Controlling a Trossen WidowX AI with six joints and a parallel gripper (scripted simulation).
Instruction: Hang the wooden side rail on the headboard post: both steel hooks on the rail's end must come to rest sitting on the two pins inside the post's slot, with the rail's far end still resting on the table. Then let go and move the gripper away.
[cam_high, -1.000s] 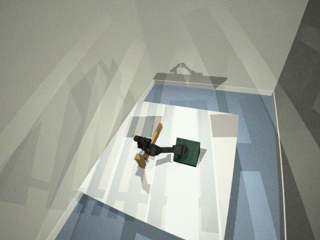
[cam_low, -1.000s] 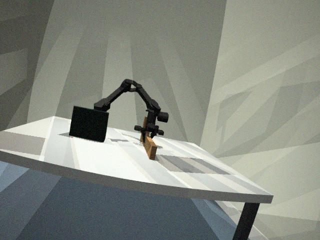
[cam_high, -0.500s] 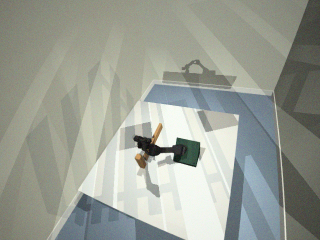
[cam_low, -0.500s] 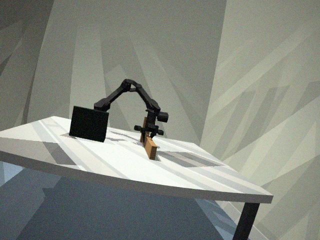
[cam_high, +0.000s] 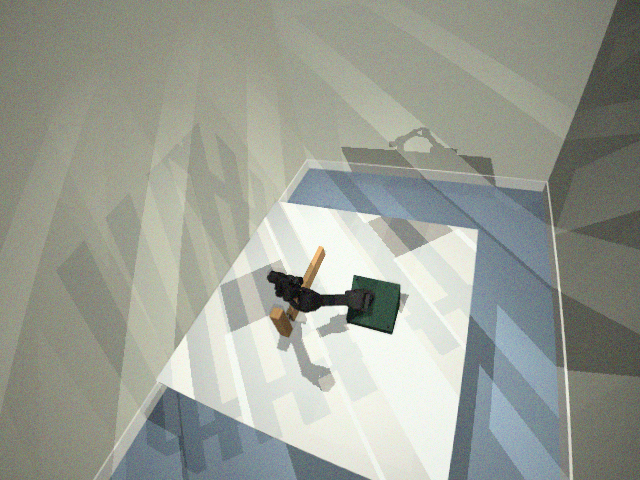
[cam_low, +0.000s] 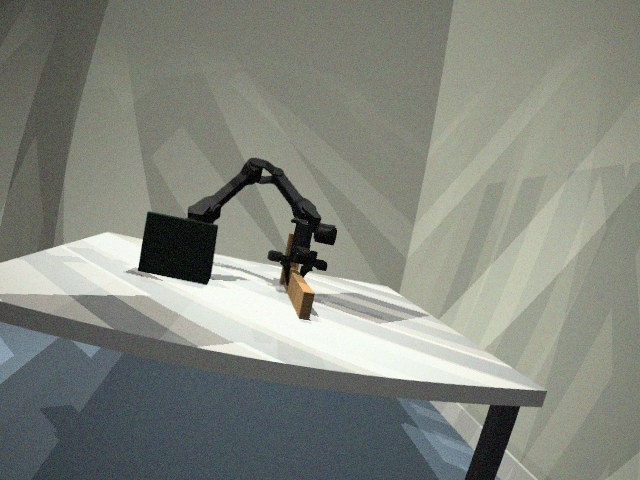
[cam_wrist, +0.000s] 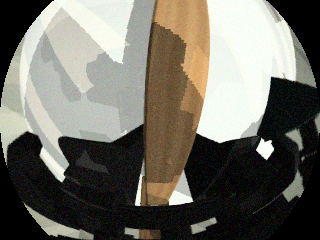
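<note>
The wooden headboard post is 150 mm to the left of my gripper tip, 60 mm above it and 20 mm behind it.
</note>
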